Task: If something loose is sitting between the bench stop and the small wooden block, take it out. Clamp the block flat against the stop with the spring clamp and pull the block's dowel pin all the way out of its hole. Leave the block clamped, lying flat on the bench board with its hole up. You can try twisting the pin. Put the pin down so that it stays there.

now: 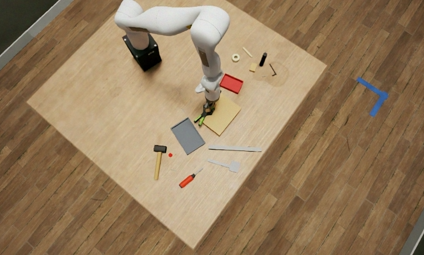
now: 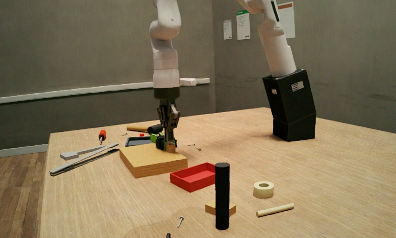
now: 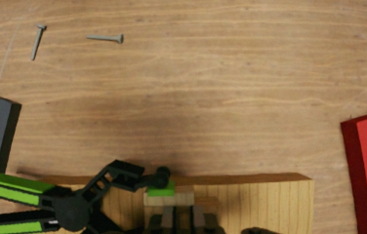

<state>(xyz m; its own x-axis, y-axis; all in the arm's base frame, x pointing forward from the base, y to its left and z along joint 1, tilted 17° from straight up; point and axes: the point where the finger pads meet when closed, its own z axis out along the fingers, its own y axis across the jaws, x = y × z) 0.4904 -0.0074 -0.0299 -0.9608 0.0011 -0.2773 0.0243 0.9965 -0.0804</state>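
My gripper is now 20 mm above the dowel pin. Round my hand: wooden block: 40 mm below; then tan bench board: 60 mm ahead, 10 mm to the right, 60 mm below; then red tray: 180 mm to the left, 70 mm below.
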